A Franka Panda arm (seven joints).
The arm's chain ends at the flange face. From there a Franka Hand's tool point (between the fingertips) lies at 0.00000 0.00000 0.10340 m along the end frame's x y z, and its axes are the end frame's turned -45 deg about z.
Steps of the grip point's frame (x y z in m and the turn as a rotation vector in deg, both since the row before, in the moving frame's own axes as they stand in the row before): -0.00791 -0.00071 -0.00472 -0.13 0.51 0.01; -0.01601 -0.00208 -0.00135 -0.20 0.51 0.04; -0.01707 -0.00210 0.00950 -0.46 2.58 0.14; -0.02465 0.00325 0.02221 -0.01 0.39 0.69; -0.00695 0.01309 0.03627 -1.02 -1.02 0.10; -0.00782 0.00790 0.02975 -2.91 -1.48 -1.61
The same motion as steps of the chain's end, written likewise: -0.00691 0.00558 -0.00472 0.27 0.45 0.01; -0.01370 0.01025 -0.00135 0.22 0.50 0.04; -0.01744 0.01329 0.00961 1.50 2.15 0.14; -0.01565 0.02021 0.02221 0.27 0.28 0.69; 0.00434 0.01157 0.03630 -1.44 0.00 0.10; -0.00185 0.00554 0.02992 -3.10 1.01 -1.61
